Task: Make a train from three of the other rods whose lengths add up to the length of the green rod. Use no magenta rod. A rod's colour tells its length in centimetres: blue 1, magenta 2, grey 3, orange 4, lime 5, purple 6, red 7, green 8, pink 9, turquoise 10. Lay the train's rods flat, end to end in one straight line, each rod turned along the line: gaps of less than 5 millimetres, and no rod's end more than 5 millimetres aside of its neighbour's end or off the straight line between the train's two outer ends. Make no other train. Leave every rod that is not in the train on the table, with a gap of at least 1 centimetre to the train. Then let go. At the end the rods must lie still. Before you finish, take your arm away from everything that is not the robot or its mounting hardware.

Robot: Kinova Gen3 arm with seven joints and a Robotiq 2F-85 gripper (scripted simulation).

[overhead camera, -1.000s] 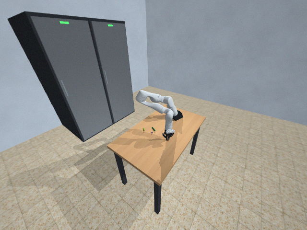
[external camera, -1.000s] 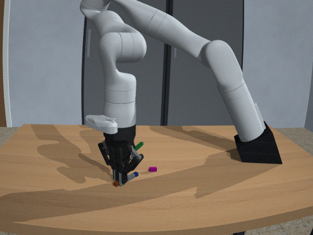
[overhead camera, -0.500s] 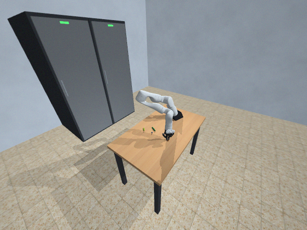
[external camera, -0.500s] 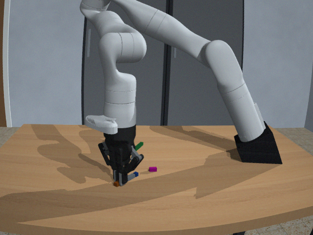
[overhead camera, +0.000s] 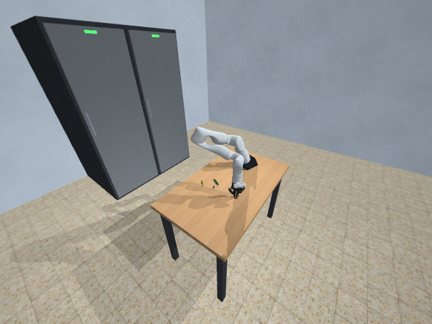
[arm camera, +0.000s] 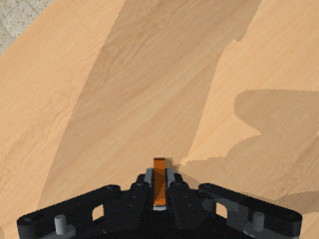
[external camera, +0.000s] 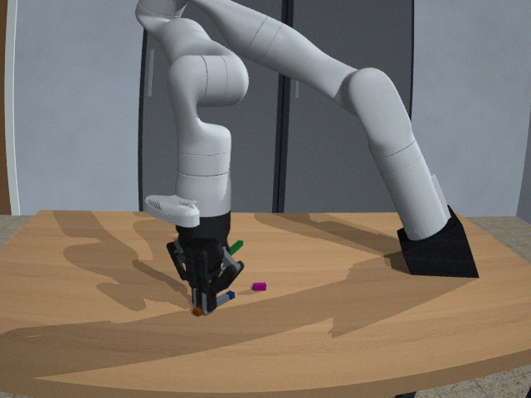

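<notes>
The orange rod lies 20 mm below my hand. Also, from my hand: grey rod 30 mm behind, 20 mm to the right, 20 mm below; green rod 120 mm behind, 210 mm to the right, 20 mm below; magenta rod 110 mm behind, 50 mm to the right, 20 mm below.
</notes>
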